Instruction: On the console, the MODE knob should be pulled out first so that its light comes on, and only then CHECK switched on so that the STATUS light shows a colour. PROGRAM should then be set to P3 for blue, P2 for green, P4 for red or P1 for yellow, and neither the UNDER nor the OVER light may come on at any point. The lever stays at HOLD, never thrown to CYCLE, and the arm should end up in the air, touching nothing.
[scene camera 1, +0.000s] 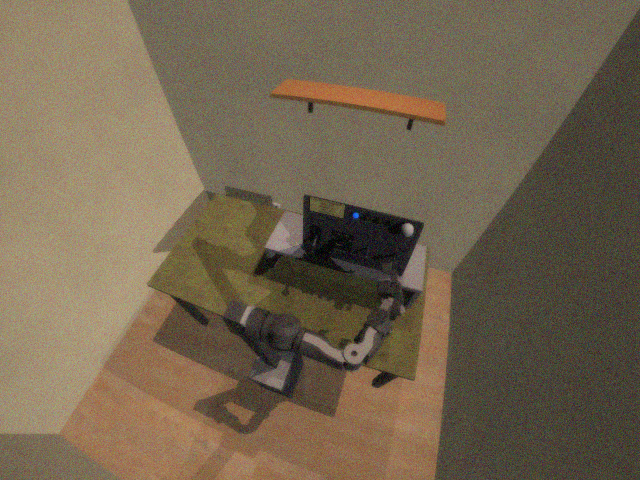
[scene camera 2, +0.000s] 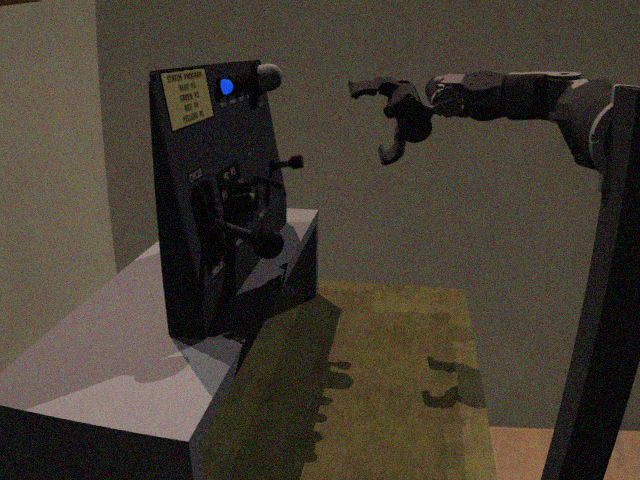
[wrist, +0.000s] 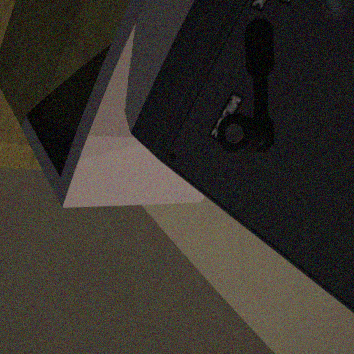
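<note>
The dark console (scene camera 1: 372, 242) (scene camera 2: 242, 134) (wrist: 300, 200) stands upright. Its STATUS light (scene camera 1: 355, 215) (scene camera 2: 226, 86) glows blue; the small lamps beside it look dark. The MODE knob (scene camera 2: 295, 161) (wrist: 234, 133) sticks out on its stem. The lever's ball (scene camera 2: 267, 242) hangs low in front of its slot, below the CYCLE label (scene camera 2: 195, 174). The PROGRAM dial and the CHECK switch are too dark to read. My gripper (scene camera 1: 390, 271) (scene camera 2: 368, 122) is open and empty in the air, in front of the console and apart from the MODE knob. Its fingers do not show in the wrist view.
A yellow card (scene camera 1: 326, 207) (scene camera 2: 187, 99) on the console lists colours and programs. A pale ball (scene camera 1: 407, 229) (scene camera 2: 269, 77) sits at its top right. The console stands on a light plinth (scene camera 1: 284, 231) (scene camera 2: 139, 413) (wrist: 140, 170). An orange shelf (scene camera 1: 361, 98) hangs above.
</note>
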